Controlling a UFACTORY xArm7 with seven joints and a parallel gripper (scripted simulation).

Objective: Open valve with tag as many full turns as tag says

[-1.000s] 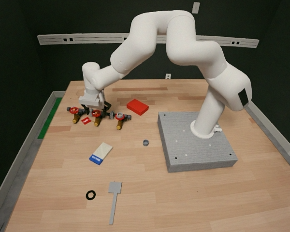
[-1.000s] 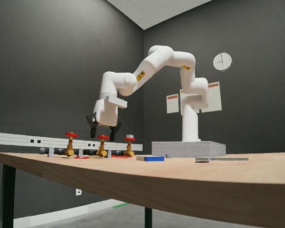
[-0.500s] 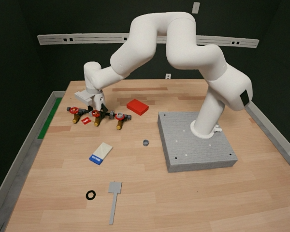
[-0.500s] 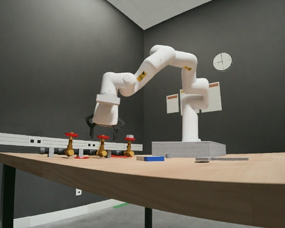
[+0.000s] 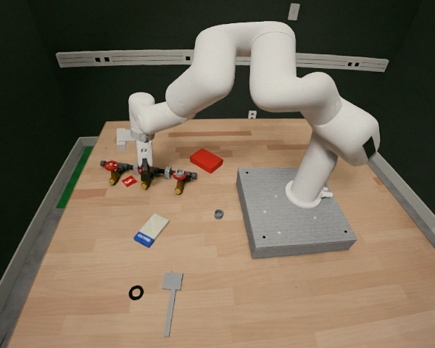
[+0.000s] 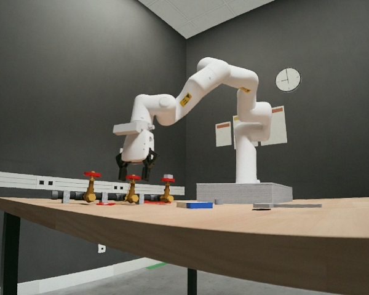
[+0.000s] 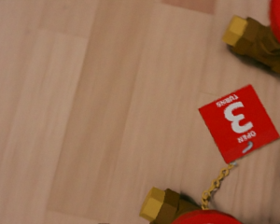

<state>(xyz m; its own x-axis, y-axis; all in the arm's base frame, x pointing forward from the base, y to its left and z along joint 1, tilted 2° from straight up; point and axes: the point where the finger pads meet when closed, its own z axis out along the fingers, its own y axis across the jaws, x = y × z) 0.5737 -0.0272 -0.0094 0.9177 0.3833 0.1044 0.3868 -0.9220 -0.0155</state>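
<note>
My gripper is now 80 mm short of the red tag, 80 mm above it and 20 mm to the left of it. The rest, counted from my hand: blue box: 200 mm to the left, 80 mm below, 80 mm behind; red block: 210 mm behind, 170 mm to the right, 70 mm below; grey cap: 130 mm behind, 10 mm to the left, 10 mm above.
</note>
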